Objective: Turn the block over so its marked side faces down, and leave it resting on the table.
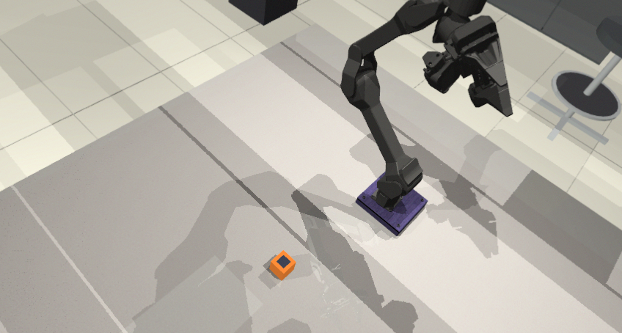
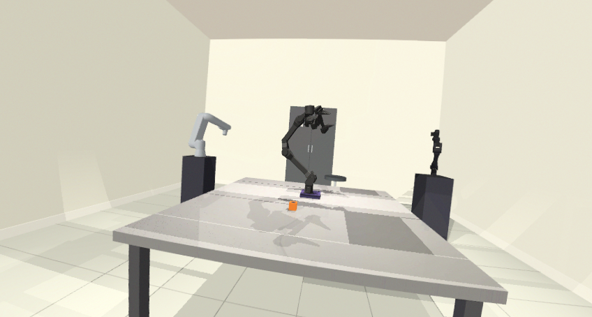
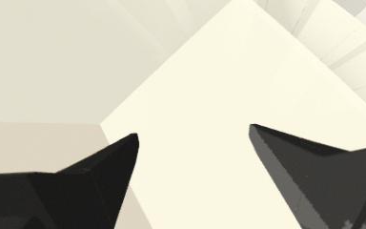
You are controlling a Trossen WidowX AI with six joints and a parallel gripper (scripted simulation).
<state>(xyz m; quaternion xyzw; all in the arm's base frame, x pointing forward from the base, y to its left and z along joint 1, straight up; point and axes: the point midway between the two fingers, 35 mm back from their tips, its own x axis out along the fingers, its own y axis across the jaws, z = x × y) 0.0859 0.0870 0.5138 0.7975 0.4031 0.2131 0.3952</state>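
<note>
Right now the orange block is 51 cm below my gripper tip, 22 cm ahead of it and 19 cm to the right of it.
</note>
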